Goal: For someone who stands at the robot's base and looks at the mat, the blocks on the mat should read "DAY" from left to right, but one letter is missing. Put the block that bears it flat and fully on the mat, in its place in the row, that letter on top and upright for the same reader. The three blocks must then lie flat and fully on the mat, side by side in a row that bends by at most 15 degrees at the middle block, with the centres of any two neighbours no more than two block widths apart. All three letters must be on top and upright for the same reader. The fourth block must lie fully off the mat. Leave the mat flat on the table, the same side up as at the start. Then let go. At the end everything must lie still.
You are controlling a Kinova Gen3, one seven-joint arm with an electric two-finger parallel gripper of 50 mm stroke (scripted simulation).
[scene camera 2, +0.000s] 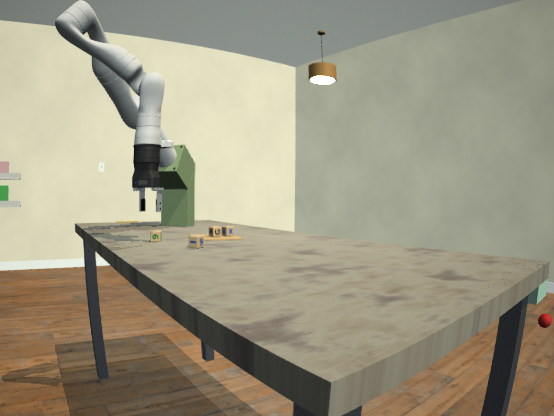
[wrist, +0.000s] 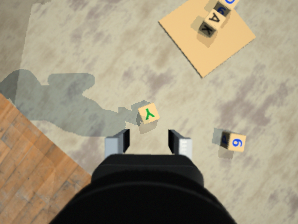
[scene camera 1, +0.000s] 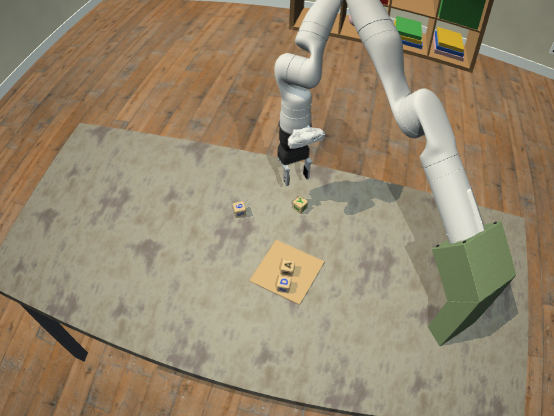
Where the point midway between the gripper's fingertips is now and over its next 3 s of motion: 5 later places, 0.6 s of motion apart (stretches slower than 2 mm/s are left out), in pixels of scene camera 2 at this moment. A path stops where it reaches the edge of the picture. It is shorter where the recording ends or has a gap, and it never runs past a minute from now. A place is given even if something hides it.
My gripper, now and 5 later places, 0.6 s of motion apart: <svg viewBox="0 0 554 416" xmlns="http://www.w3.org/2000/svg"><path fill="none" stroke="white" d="M150 211L154 196L156 194L155 198L155 205L156 209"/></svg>
